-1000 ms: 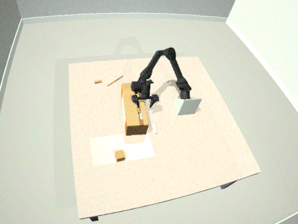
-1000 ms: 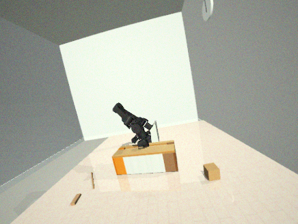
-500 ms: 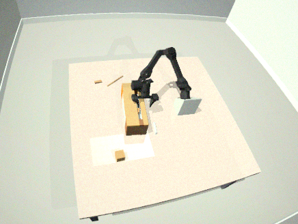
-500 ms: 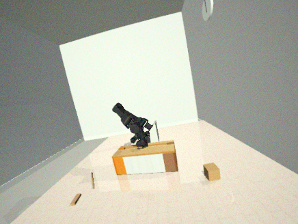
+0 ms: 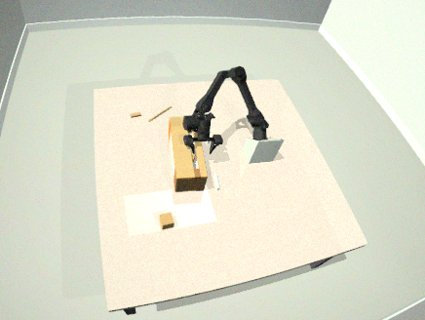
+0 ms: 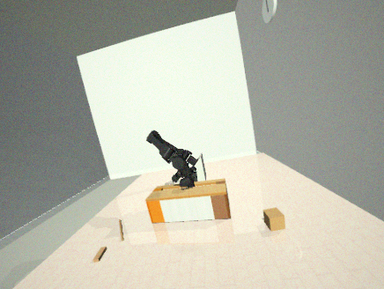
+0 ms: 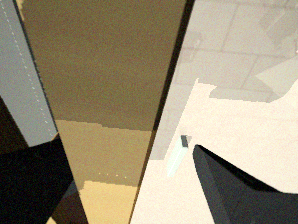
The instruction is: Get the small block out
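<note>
Right now the tan block is 6 cm ahead of my gripper tip and 2 cm to the left of it. Round my gripper tip: tan box (4 cm ahead, 3 cm to the right, 2 cm below); then thin stick (19 cm ahead, 37 cm to the right, 8 cm below).
</note>
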